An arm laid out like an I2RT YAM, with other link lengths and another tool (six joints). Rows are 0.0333 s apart.
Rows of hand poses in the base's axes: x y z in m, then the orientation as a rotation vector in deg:
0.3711 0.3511 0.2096 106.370 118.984 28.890
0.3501 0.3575 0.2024 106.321 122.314 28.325
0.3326 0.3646 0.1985 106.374 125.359 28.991
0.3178 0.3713 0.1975 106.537 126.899 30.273
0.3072 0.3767 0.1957 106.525 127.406 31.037
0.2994 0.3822 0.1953 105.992 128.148 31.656
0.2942 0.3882 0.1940 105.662 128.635 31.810
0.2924 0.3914 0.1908 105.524 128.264 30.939
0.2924 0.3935 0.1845 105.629 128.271 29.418
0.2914 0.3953 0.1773 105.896 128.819 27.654
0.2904 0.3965 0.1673 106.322 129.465 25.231
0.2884 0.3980 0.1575 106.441 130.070 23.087
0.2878 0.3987 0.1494 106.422 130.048 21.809
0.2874 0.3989 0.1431 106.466 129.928 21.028
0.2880 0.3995 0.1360 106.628 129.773 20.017
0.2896 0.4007 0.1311 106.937 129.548 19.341
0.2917 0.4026 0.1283 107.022 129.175 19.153
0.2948 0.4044 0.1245 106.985 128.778 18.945
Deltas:
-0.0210 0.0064 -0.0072 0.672 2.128 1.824
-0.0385 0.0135 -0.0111 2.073 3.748 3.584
-0.0533 0.0202 -0.0121 3.418 4.342 4.532
-0.0639 0.0256 -0.0139 4.034 4.397 4.913
-0.0717 0.0311 -0.0143 4.394 4.366 5.611
-0.0769 0.0371 -0.0156 4.490 4.437 6.028
-0.0787 0.0403 -0.0188 3.781 4.413 5.769
-0.0787 0.0424 -0.0251 2.927 4.960 5.534
-0.0797 0.0442 -0.0323 2.197 6.010 5.499
-0.0807 0.0454 -0.0423 1.209 7.436 5.373
-0.0827 0.0469 -0.0521 0.244 8.600 5.389
-0.0833 0.0476 -0.0602 -0.501 9.028 5.228
-0.0837 0.0478 -0.0665 -0.964 9.258 5.050
-0.0831 0.0484 -0.0736 -1.510 9.616 4.778
-0.0815 0.0496 -0.0785 -1.817 9.890 4.450
-0.0794 0.0515 -0.0813 -2.012 9.783 4.189
-0.0763 0.0533 -0.0851 -2.288 9.606 3.960

